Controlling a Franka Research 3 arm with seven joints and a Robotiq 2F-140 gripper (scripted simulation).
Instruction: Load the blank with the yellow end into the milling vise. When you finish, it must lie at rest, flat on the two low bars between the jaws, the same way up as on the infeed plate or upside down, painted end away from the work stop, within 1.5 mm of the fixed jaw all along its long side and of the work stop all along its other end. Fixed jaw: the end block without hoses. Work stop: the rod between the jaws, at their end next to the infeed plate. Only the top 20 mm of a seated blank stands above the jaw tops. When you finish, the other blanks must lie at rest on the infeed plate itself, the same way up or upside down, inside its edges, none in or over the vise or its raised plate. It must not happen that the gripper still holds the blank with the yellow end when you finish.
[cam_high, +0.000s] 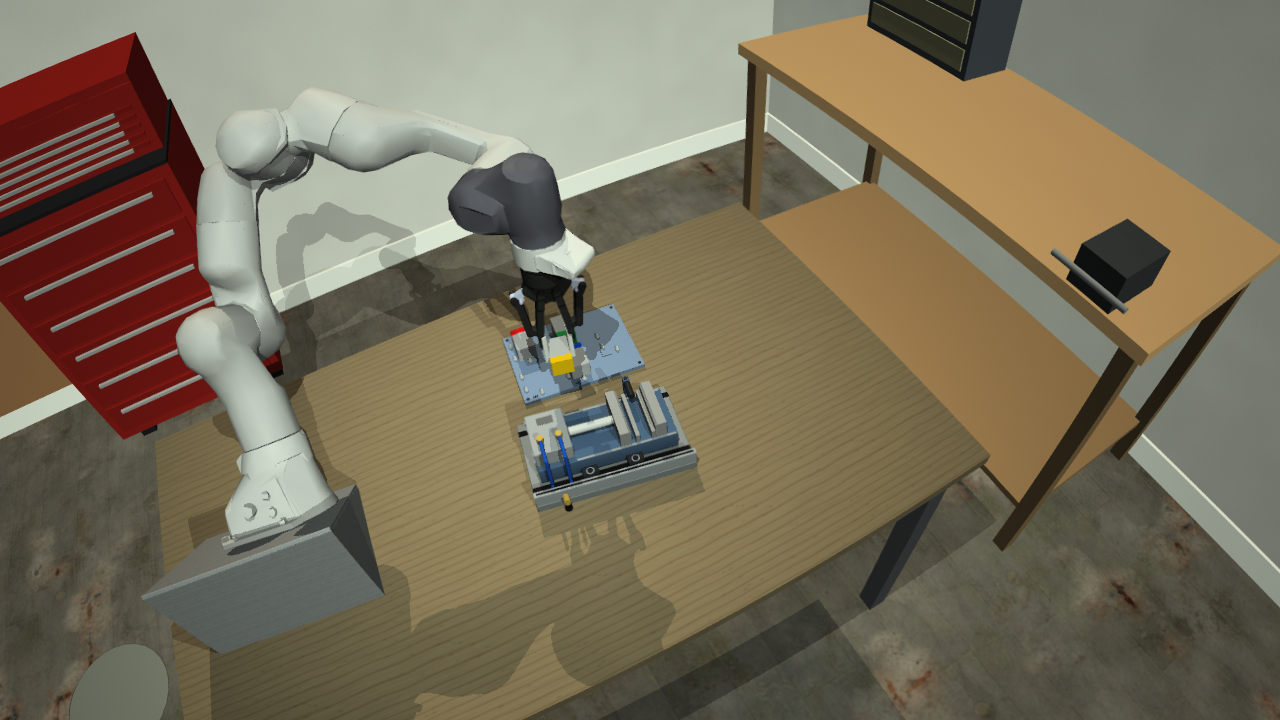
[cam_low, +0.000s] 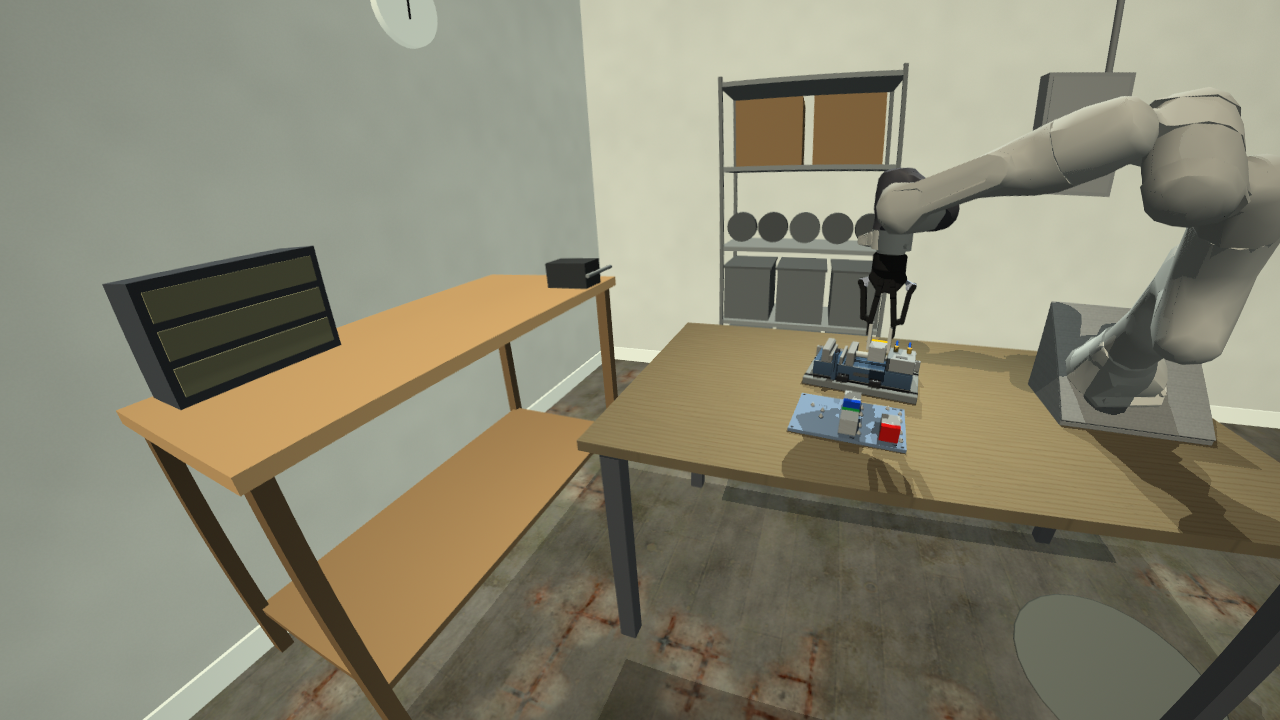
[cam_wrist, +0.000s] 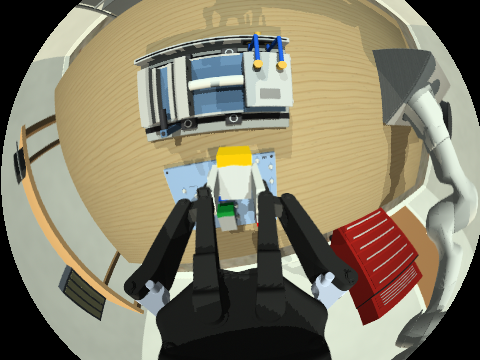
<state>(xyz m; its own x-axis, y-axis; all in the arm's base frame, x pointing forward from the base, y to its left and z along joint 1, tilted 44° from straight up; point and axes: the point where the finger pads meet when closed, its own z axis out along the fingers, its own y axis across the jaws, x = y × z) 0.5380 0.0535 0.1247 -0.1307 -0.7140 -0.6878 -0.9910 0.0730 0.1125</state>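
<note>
My hand is 10 cm short of the work stop, 9 cm to the left of it and 9 cm above it. Round my hand: vise 2 cm ahead, 13 cm to the right, 14 cm below; hosed end block 7 cm behind, 12 cm to the right, 10 cm below; blue-ended blank 4 cm ahead, 7 cm to the left, 15 cm below.
</note>
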